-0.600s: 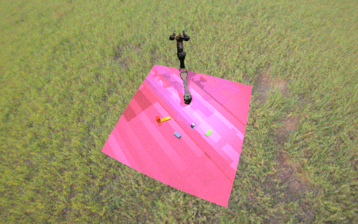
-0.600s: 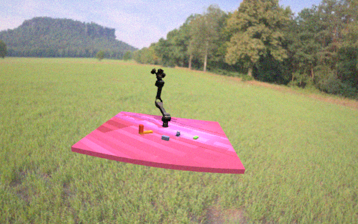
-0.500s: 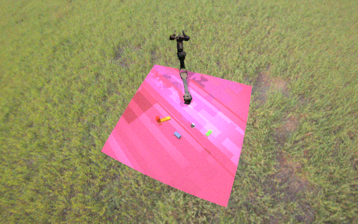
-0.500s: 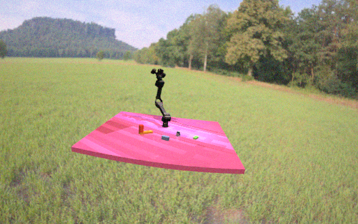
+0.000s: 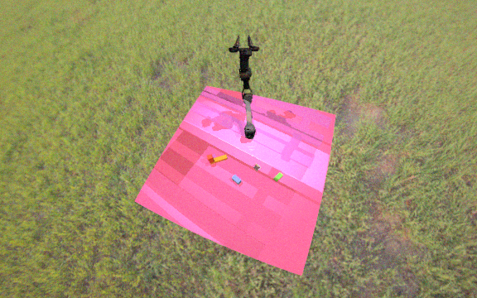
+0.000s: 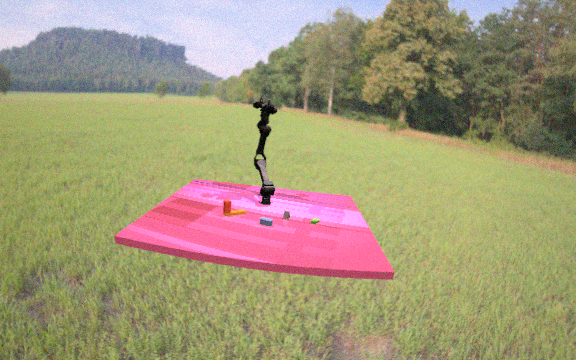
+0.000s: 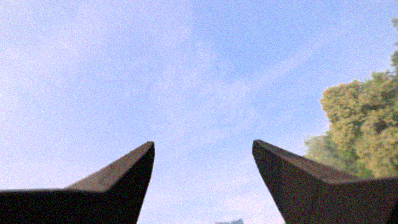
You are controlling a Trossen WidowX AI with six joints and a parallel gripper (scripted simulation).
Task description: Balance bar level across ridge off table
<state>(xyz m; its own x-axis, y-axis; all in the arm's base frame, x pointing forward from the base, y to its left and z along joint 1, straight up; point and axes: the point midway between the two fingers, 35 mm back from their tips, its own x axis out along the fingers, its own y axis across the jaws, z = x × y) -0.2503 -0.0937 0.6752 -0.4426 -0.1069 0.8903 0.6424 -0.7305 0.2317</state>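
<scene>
My gripper tip is 69 cm above the blue-grey block, 66 cm short of it and 14 cm to the right of it. Also, from my gripper tip: green block: 70 cm below, 54 cm ahead, 41 cm to the left.
</scene>
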